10 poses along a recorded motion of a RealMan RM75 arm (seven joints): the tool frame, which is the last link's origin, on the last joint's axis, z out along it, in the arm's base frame.
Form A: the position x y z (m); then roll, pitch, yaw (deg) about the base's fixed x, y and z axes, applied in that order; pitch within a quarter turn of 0, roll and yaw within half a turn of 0.
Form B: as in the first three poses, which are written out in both.
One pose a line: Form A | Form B
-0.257 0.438 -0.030 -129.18 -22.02 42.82 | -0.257 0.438 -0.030 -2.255 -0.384 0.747
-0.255 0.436 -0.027 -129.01 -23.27 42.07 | -0.255 0.436 -0.027 -2.252 -0.406 0.734
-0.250 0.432 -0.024 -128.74 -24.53 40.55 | -0.250 0.432 -0.024 -2.247 -0.428 0.708
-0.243 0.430 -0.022 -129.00 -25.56 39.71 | -0.243 0.430 -0.022 -2.251 -0.446 0.693
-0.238 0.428 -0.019 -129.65 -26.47 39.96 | -0.238 0.428 -0.019 -2.263 -0.462 0.697
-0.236 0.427 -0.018 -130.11 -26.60 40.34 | -0.236 0.427 -0.018 -2.271 -0.464 0.704
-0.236 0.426 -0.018 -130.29 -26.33 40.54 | -0.236 0.426 -0.018 -2.274 -0.460 0.708
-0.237 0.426 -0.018 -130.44 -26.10 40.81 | -0.237 0.426 -0.018 -2.277 -0.456 0.712
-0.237 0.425 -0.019 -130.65 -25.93 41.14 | -0.237 0.425 -0.019 -2.280 -0.453 0.718
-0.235 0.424 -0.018 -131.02 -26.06 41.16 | -0.235 0.424 -0.018 -2.287 -0.455 0.718
